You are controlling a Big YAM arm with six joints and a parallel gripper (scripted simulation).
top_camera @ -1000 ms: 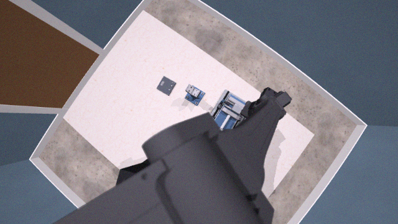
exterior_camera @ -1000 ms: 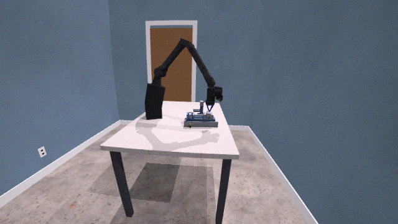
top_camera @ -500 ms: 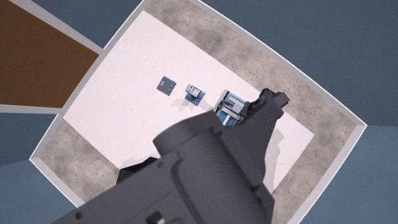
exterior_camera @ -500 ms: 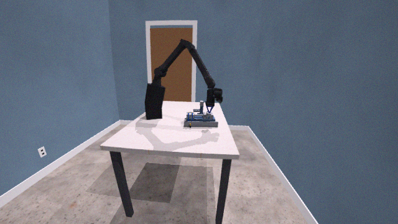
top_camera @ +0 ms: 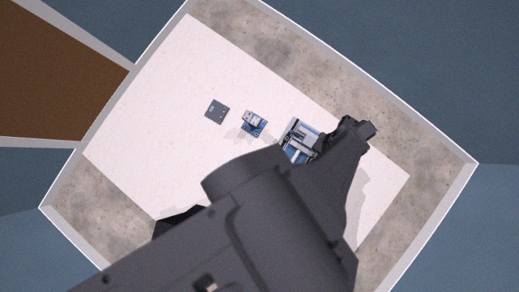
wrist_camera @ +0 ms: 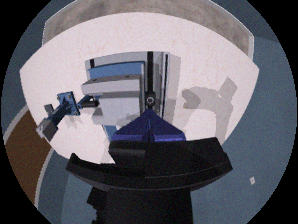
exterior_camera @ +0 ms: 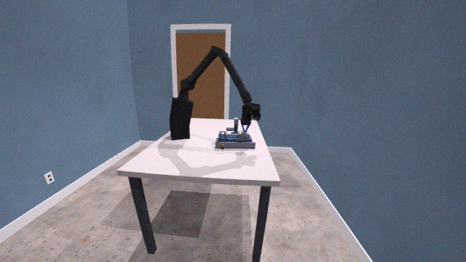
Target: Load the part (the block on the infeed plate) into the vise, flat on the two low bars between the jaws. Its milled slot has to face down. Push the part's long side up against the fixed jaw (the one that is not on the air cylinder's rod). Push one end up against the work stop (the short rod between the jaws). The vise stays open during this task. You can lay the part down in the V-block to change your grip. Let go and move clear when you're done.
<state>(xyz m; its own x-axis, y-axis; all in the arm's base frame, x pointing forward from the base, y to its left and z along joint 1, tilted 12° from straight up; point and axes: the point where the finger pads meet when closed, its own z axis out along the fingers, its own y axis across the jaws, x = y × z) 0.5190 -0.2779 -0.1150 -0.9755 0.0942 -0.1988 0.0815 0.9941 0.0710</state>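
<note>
The part lies 40 mm to the left of my hand and 40 mm below it. Also, from my hand: dark square plate: 480 mm to the left, 120 mm below, 40 mm behind.
</note>
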